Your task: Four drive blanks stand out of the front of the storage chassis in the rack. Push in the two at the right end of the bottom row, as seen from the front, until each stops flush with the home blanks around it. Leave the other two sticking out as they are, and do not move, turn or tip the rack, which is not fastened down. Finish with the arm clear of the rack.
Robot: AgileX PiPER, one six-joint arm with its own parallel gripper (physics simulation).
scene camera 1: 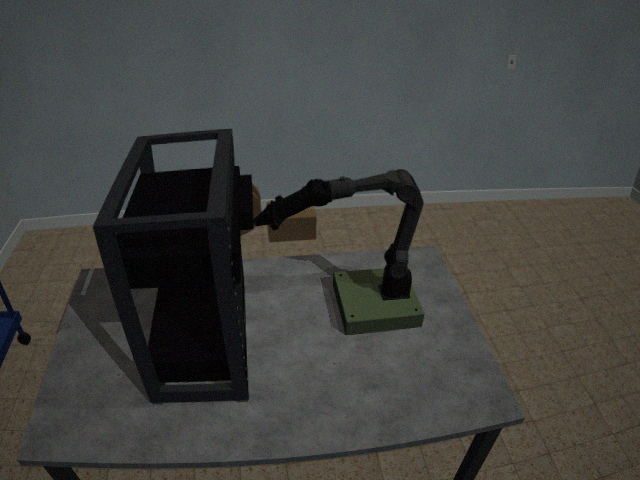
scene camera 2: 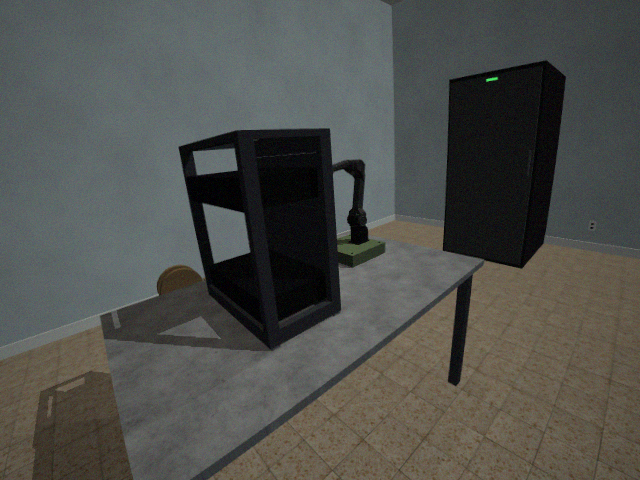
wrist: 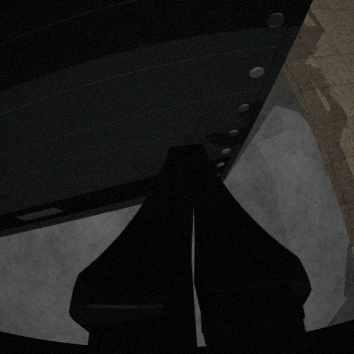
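Observation:
The dark rack (scene camera 1: 221, 175) (scene camera 2: 250, 206) stands upright on the table, holding the black storage chassis (scene camera 1: 168, 193) (scene camera 2: 214, 191) high up. A black block (scene camera 1: 244, 201) juts from the rack's front; single drive blanks cannot be told apart in it. In the wrist view the chassis is a near-black area along the top, above a dark panel (wrist: 110, 125) and a row of round bolts (wrist: 256, 72). My gripper (scene camera 1: 257, 222) (wrist: 188, 164) is shut and empty, its tips close to the block's lower front edge. Contact cannot be told. Scene camera 2 hides the gripper behind the rack.
The arm stands on a green base (scene camera 1: 367, 302) (scene camera 2: 361, 253) on the grey table (scene camera 1: 361, 382) (scene camera 2: 206, 403). A cardboard box (scene camera 1: 294, 228) and a round brown object (scene camera 1: 256, 198) (scene camera 2: 178, 281) are beyond the table. A black cabinet (scene camera 2: 491, 170) and blue cart (scene camera 1: 6, 328) stand apart.

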